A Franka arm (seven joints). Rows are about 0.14 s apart.
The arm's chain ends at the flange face. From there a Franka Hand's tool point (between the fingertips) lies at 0.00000 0.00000 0.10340 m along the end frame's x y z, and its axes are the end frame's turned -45 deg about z.
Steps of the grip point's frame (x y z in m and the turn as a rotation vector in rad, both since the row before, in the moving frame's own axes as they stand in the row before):
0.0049 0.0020 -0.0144 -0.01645 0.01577 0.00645
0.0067 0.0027 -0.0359 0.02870 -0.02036 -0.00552
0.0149 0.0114 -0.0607 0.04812 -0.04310 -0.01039
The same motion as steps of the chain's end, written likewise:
0.0025 -0.0021 -0.0144 -0.00048 0.02278 0.00645
0.0102 -0.0022 -0.0358 0.00590 -0.03469 -0.00552
0.0253 -0.0021 -0.0605 0.00355 -0.06450 -0.01039

